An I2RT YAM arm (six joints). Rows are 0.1 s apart.
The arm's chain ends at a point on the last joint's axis. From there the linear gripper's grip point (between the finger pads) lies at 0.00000 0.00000 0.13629 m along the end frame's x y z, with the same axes.
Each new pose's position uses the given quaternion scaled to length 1; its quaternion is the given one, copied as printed.
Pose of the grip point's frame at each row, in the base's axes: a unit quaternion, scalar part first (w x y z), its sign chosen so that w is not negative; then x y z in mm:
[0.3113 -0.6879 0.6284 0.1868 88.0 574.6 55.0]
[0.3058 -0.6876 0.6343 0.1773 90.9 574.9 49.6]
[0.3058 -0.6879 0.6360 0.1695 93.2 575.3 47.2]
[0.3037 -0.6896 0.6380 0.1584 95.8 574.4 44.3]
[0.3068 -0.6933 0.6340 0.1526 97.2 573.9 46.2]
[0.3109 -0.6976 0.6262 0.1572 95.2 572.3 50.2]
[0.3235 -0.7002 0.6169 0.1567 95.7 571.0 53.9]
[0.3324 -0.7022 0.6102 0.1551 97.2 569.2 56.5]
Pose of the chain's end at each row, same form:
[0.3113 -0.6879 0.6284 0.1868 69.7 484.2 155.4]
[0.3058 -0.6876 0.6343 0.1773 71.3 486.9 151.8]
[0.3058 -0.6879 0.6360 0.1695 72.0 488.6 150.2]
[0.3037 -0.6896 0.6380 0.1584 72.8 489.8 148.6]
[0.3068 -0.6933 0.6340 0.1526 73.0 489.6 150.5]
[0.3109 -0.6976 0.6262 0.1572 72.0 486.4 153.4]
[0.3235 -0.7002 0.6169 0.1567 71.2 482.9 155.0]
[0.3324 -0.7022 0.6102 0.1551 71.6 479.8 156.1]

